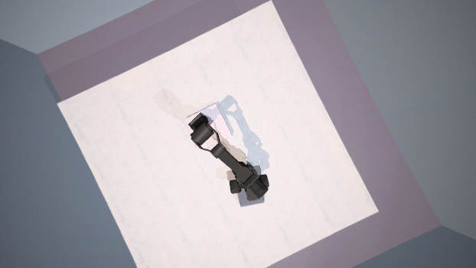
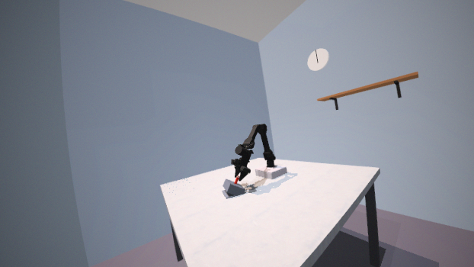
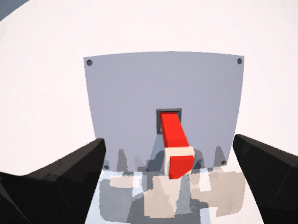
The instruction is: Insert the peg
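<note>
The red peg lies right at my gripper tip. Also, from my gripper tip: grey sloped panel 30 mm ahead, 10 mm to the right, 50 mm below.
</note>
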